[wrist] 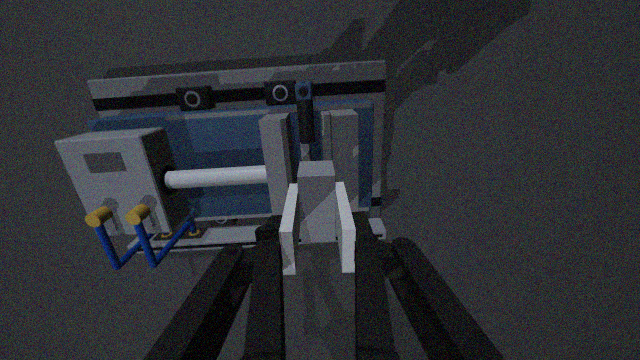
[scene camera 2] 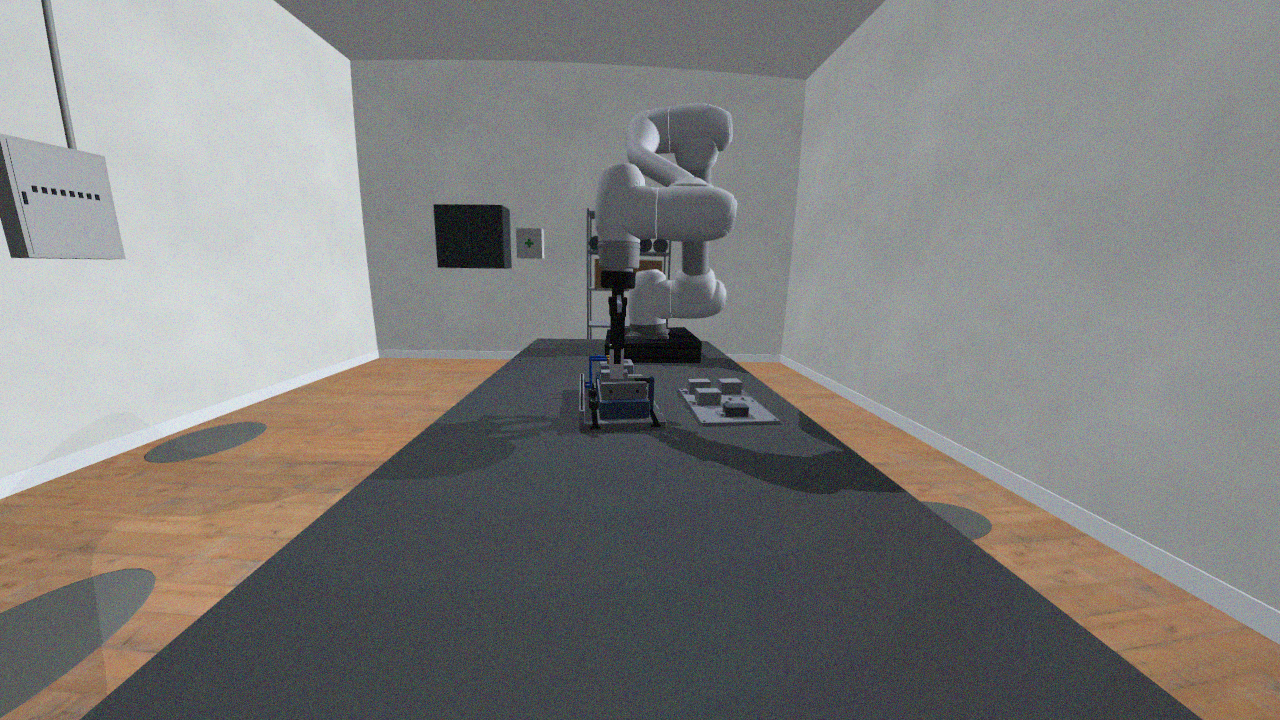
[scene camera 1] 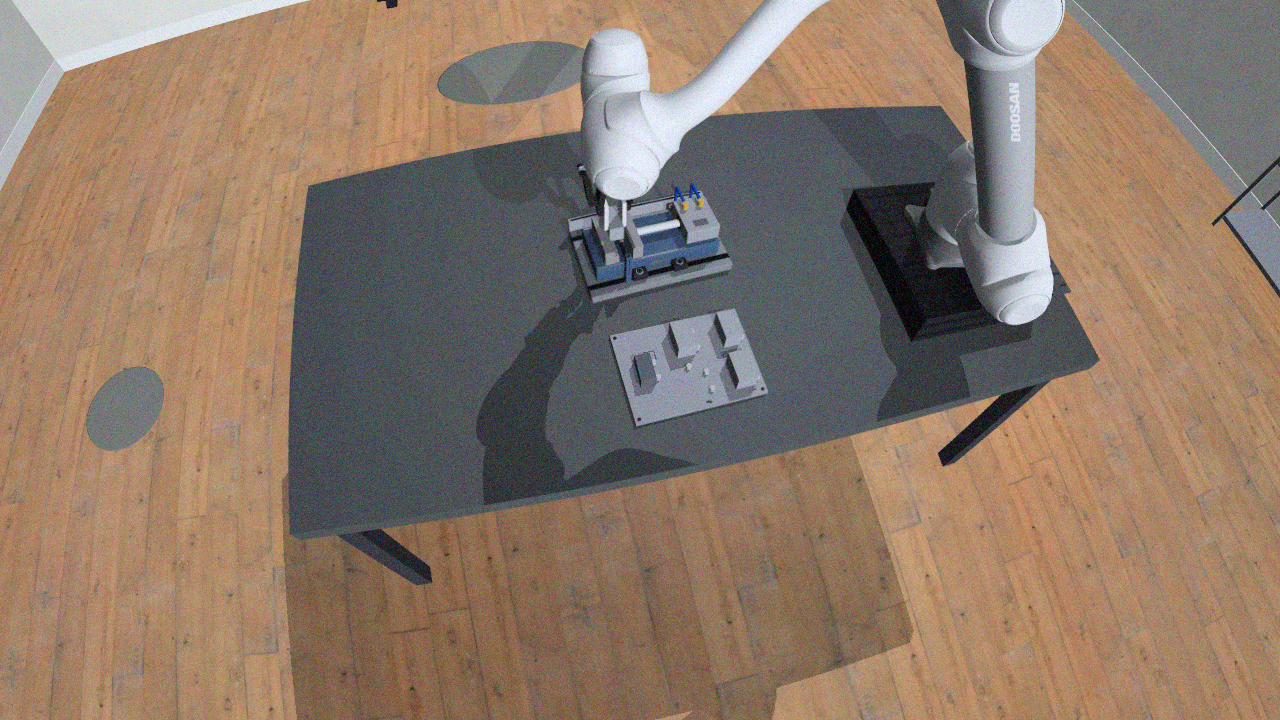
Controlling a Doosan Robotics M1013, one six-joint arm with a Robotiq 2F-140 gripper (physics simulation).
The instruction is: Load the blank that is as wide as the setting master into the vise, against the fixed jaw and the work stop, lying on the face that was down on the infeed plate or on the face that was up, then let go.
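Places are measured from the arm's base along level axes (x right, y back, z down), in centimetres.
Pixels of known places: gripper, fingertip midpoint: (wrist: 317,199) (scene camera 2: 615,376) (scene camera 1: 613,222); arm's base, link origin: (scene camera 2: 647,335) (scene camera 1: 948,238).
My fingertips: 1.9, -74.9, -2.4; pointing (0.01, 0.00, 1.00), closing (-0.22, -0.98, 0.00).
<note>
For each thing: its middle in the pictures, then the offset to it from my fingertips, as dx, dy, dz. "spot": a spot on its surface instead.
- grey rectangular blank, body centre: (wrist: 317,200) (scene camera 1: 612,223) (scene camera 2: 614,378) +0.4, -0.1, +0.6
- blue vise, body centre: (wrist: 242,170) (scene camera 1: 649,235) (scene camera 2: 617,388) +0.8, +7.5, +5.4
- work stop, body centre: (wrist: 306,121) (scene camera 1: 625,249) -5.9, +2.0, +1.4
- darker block, body centre: (scene camera 1: 645,370) (scene camera 2: 735,410) -28.5, +4.5, +8.3
- infeed plate, body centre: (scene camera 1: 688,364) (scene camera 2: 723,404) -26.9, +12.8, +10.0
- grey housing, surface spot: (wrist: 112,175) (scene camera 1: 697,218) spot: +1.3, +17.0, +0.8
My gripper (scene camera 1: 615,216) (scene camera 2: 617,361) (wrist: 317,199) is shut on a grey rectangular blank (wrist: 316,200), over the jaw end of the blue vise (scene camera 1: 657,265) (scene camera 2: 623,409) (wrist: 225,132). In the wrist view the blank overlaps the gap between the moving jaw (wrist: 276,150) and the fixed jaw (wrist: 345,145), and seems to be above the jaw tops. The work stop (wrist: 305,120), a dark rod on a blue holder, points toward it. The blank's lower end and any contact are hidden. A darker block (scene camera 1: 644,368) (scene camera 2: 735,410) is on the infeed plate (scene camera 1: 675,400); I cannot tell if it is the setting master.
Three lighter blocks (scene camera 1: 683,340) (scene camera 1: 727,329) (scene camera 1: 741,369) and small pins stand on the plate. A grey housing (scene camera 1: 700,222) (wrist: 112,175) with yellow-tipped blue fittings stands at the vise's other end. The arm's black base (scene camera 1: 895,268) is at the right in scene camera 1.
</note>
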